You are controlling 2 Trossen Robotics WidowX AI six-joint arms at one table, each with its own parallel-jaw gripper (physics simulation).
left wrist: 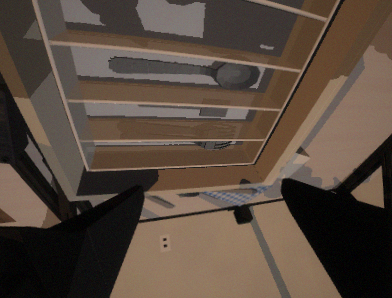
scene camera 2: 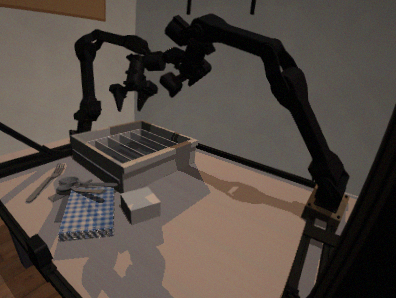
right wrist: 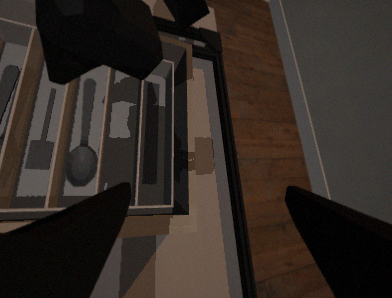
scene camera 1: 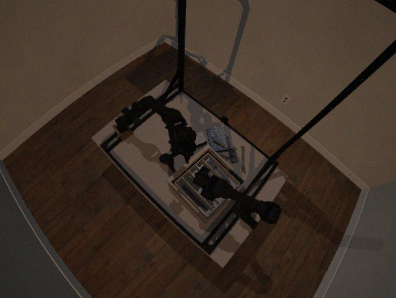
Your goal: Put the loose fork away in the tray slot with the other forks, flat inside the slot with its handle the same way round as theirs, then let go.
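The loose fork (scene camera 1: 243,159) (scene camera 2: 42,185) lies flat on the table beside the tray (scene camera 2: 95,162) (left wrist: 295,115) (right wrist: 181,150), apart from the other loose utensils. In the left wrist view, a fork (left wrist: 215,145) lies in the end slot nearest the fingers, tines to the right, partly hidden by a divider. My left gripper (scene camera 2: 129,109) (left wrist: 212,188) is open and empty, above the tray with its fingers pointing down. My right gripper (scene camera 2: 182,89) (right wrist: 209,191) is open and empty, raised near the left one.
A blue checked cloth (scene camera 1: 216,137) (scene camera 2: 87,212) and a white box (scene camera 2: 140,205) are near the tray. Loose utensils (scene camera 1: 232,154) (scene camera 2: 65,184) lie partly on the cloth. A spoon (left wrist: 235,75) (right wrist: 81,165) lies in another slot. The two arms are close together above the tray.
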